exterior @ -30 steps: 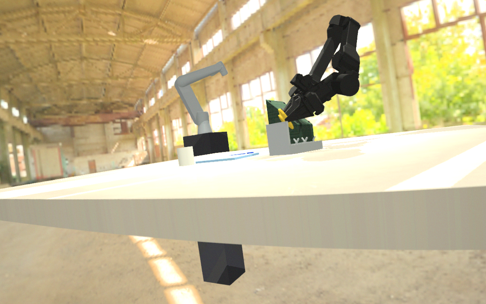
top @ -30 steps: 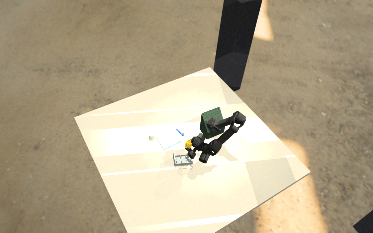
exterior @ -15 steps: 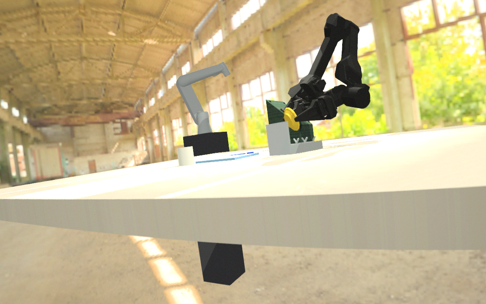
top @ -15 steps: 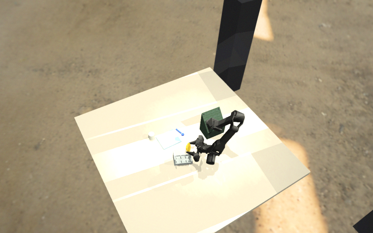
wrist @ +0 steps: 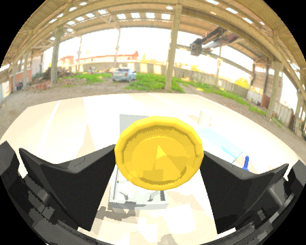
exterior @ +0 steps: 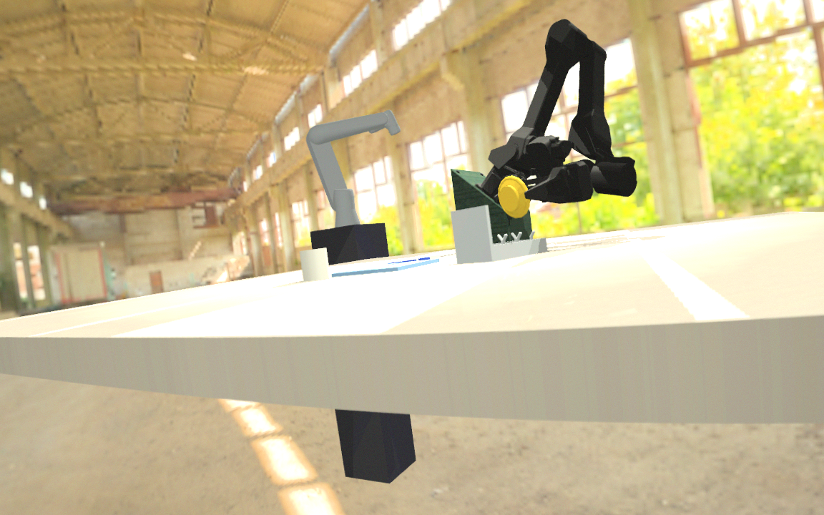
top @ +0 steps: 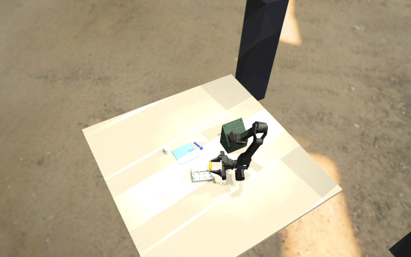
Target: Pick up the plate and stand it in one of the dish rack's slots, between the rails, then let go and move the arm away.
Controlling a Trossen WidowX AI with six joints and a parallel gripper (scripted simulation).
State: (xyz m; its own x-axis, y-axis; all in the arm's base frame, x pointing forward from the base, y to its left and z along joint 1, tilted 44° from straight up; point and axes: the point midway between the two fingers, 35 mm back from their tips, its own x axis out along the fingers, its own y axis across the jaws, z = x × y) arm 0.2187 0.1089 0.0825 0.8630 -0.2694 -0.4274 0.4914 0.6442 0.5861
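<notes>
Now: gripper tip 5 cm short of the grey dish rack and 7 cm above it. The rest, counted from my gripper tip: blue spoon: 6 cm behind, 23 cm to the right, 9 cm below; then light blue mat: 5 cm ahead, 22 cm to the right, 9 cm below; then yellow plate: 1 cm behind.
</notes>
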